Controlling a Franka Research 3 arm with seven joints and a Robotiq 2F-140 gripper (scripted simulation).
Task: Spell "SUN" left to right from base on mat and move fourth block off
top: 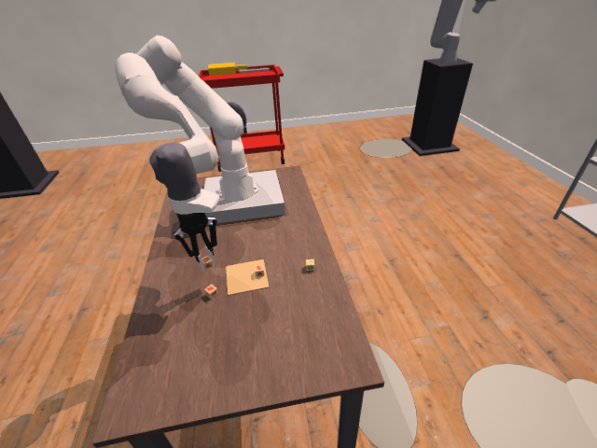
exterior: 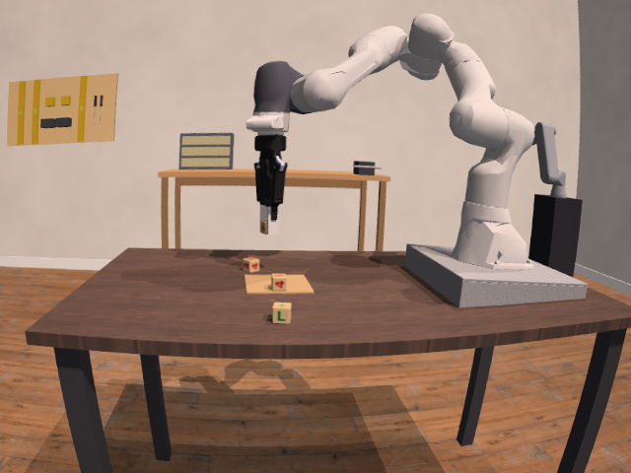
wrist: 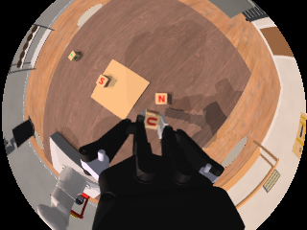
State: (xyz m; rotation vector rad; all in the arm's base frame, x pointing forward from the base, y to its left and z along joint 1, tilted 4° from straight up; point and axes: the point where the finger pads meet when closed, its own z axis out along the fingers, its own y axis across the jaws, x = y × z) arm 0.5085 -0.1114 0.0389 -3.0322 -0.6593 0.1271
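My hand is 2 cm past the mat, 12 cm to the right of it and 13 cm above it. Round my hand: S block 2 cm behind, 16 cm to the left, 11 cm below; N block 4 cm ahead, 11 cm below; U block 2 cm below.
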